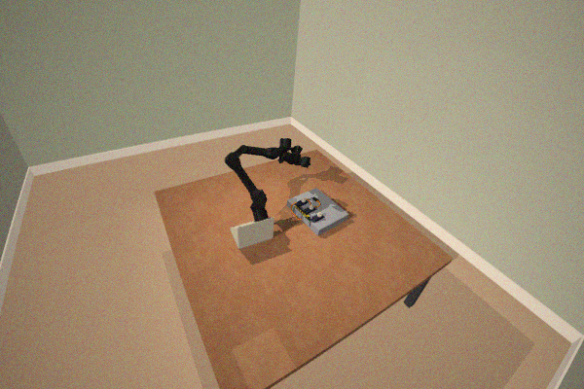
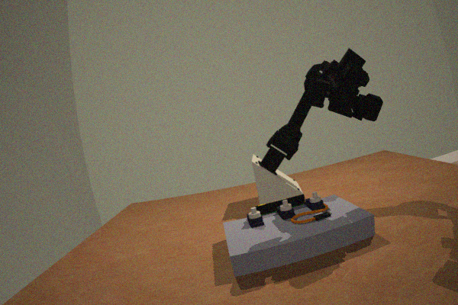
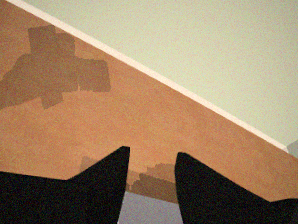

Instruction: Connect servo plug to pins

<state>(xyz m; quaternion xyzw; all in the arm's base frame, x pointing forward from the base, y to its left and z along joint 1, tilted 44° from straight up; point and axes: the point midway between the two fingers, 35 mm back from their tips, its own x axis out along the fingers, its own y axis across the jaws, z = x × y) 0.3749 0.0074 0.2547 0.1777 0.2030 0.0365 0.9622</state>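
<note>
Now: gripper tip 15 cm past the yellow band, 23 cm to the left of it and 17 cm above it. From my gripper tip the other things lie so: dark strip 15 cm behind, 18 cm to the right, 18 cm below.
</note>
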